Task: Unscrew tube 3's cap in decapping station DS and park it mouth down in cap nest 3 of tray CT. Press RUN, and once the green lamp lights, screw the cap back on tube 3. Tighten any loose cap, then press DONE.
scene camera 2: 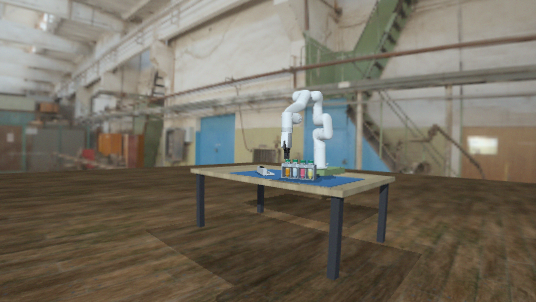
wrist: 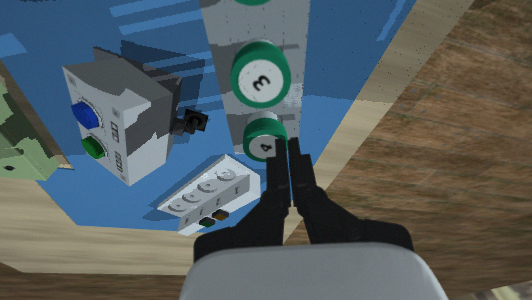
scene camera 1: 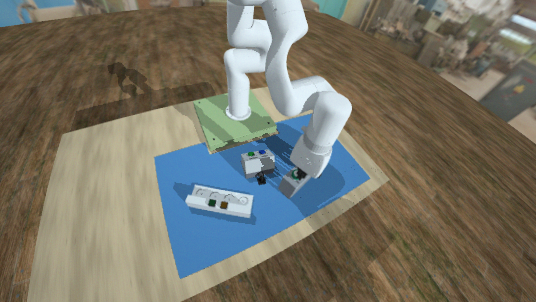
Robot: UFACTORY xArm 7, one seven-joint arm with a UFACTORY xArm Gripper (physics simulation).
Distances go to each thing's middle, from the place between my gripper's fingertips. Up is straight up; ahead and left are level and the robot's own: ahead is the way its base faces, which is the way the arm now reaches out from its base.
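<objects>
Cap 3 [wrist: 260, 77]: 5 cm to the left of my hand, 3 cm behind it, 1 cm below it. Cap 4 [wrist: 259, 136]: 2 cm behind my hand and 1 cm below it. Grey button box [scene camera 1: 259, 165]: 7 cm to the right of my hand, 14 cm behind it, 8 cm below it. Going by their middles, of the things named here the grey button box is the farthest from my hand.
</objects>
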